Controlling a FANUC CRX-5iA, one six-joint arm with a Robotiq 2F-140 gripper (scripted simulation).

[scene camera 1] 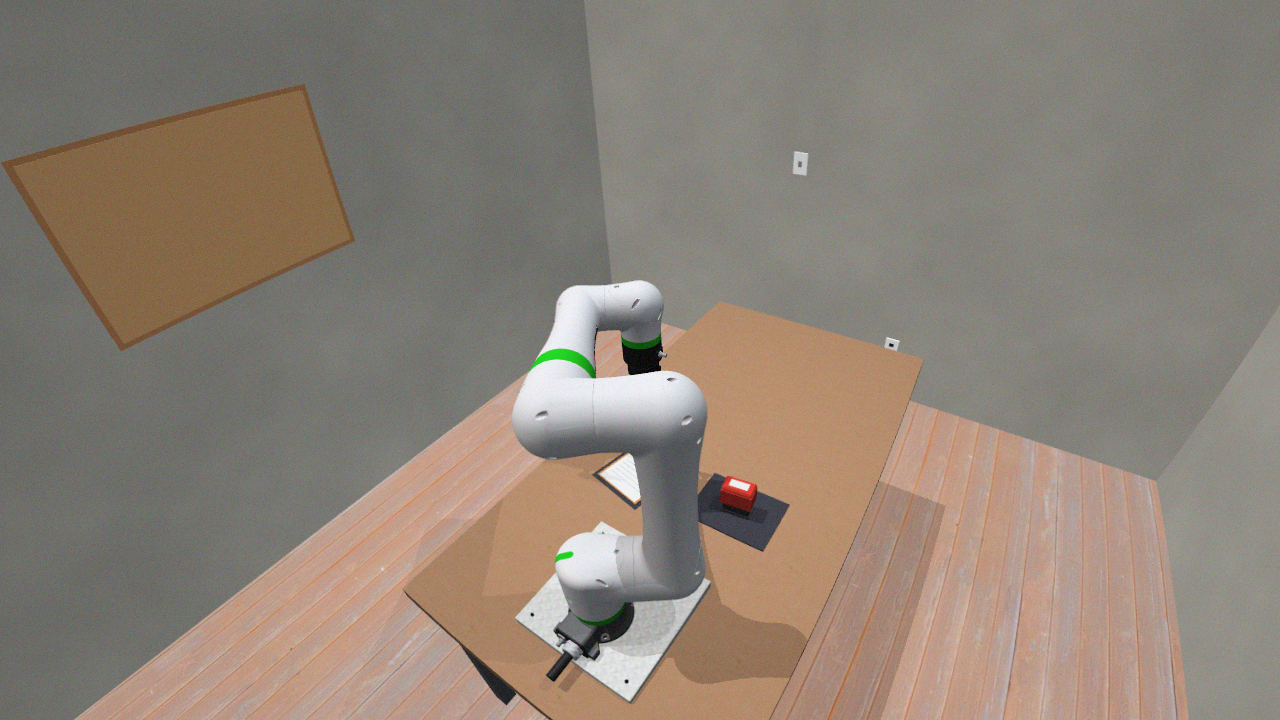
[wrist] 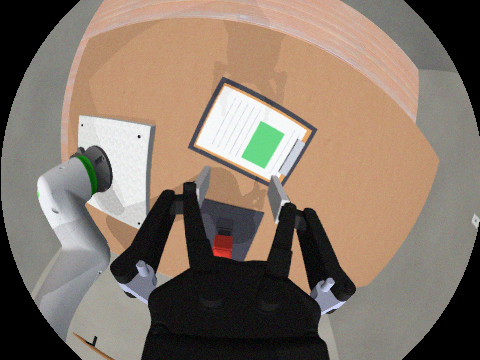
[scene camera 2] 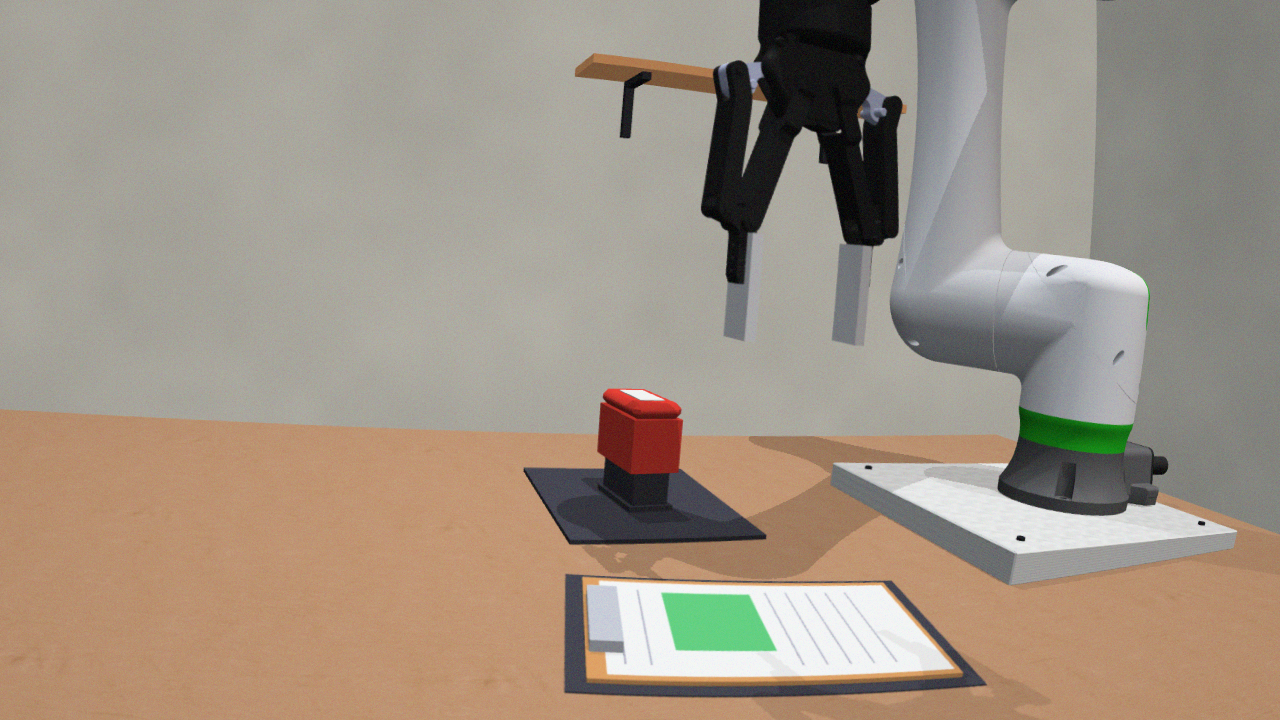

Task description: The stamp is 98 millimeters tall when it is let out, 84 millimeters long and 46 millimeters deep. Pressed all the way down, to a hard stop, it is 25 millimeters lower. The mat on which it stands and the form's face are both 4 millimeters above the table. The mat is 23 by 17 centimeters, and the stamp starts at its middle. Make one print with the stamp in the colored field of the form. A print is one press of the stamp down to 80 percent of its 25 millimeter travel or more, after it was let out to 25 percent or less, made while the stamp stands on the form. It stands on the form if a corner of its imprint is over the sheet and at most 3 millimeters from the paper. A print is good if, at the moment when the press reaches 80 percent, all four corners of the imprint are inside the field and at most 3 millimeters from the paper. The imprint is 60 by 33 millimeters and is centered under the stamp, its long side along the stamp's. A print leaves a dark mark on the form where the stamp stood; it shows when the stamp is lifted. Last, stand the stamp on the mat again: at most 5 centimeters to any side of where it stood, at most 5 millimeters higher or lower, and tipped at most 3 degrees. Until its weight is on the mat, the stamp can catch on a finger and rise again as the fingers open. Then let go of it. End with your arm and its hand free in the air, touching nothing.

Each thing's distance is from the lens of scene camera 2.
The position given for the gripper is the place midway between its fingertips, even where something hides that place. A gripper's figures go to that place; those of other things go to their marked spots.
gripper [scene camera 2: 795, 341]: 58 cm
red stamp [scene camera 2: 640, 433]: 79 cm
clipboard [scene camera 2: 682, 638]: 56 cm
The marked spots on the clipboard and the red stamp are 28 cm apart.
